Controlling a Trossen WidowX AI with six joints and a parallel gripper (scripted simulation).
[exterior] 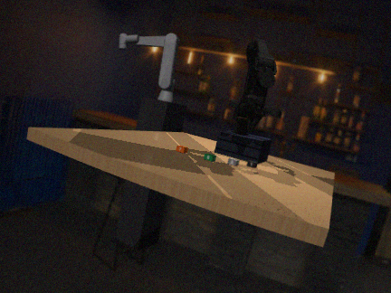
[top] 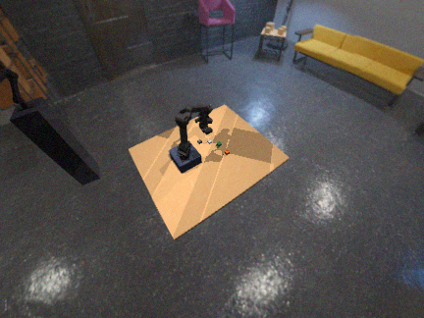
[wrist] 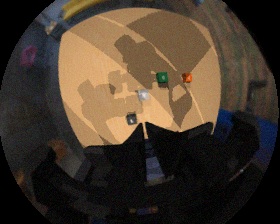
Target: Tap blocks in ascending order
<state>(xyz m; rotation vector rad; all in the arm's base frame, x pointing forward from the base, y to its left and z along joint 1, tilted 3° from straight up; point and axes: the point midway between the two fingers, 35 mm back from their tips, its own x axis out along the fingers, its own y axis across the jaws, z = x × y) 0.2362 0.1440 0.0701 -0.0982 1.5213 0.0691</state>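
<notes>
Right now my gripper tip is 12 cm short of the orange block, 19 cm to the left of it and 12 cm above it. From my gripper tip the other things lie so: grey block: 4 cm ahead, 2 cm to the right, 12 cm below; dark block: 4 cm behind, 2 cm to the left, 12 cm below; green block: 10 cm ahead, 8 cm to the right, 12 cm below.
</notes>
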